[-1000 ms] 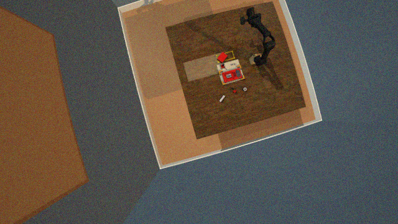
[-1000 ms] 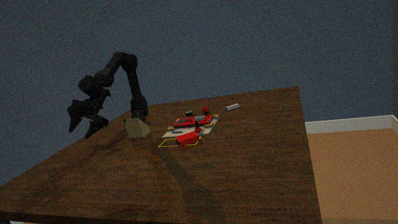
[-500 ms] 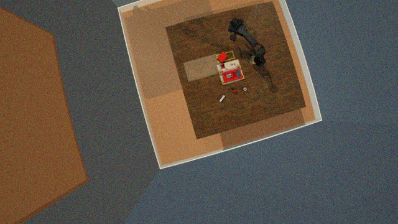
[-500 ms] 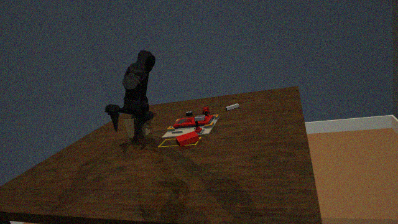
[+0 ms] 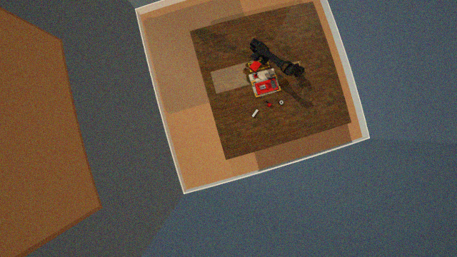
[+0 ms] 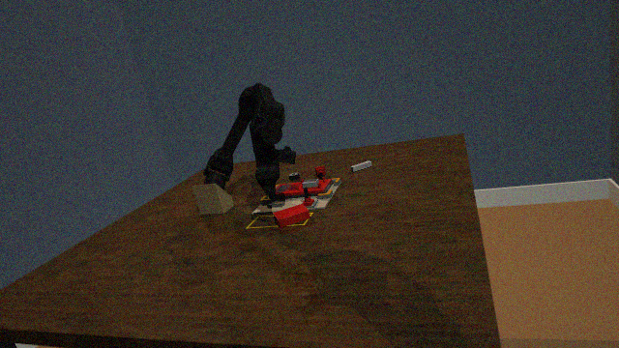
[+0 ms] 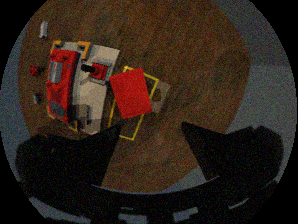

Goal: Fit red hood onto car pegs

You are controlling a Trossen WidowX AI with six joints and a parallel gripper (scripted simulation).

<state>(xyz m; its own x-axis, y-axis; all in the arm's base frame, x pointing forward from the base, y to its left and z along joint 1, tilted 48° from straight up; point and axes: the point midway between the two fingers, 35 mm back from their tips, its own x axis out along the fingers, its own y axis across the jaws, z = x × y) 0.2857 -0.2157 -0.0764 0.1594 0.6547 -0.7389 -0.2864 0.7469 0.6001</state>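
The red hood is 70 mm below my gripper tip, 40 mm to the left of it and 20 mm ahead of it. From my gripper tip the other things lie so: grey wheel: 450 mm to the left, 80 mm below, 70 mm behind; white bar: 460 mm to the left, 200 mm ahead, 80 mm below; grey jig: 230 mm to the left, 80 mm below, 10 mm ahead.
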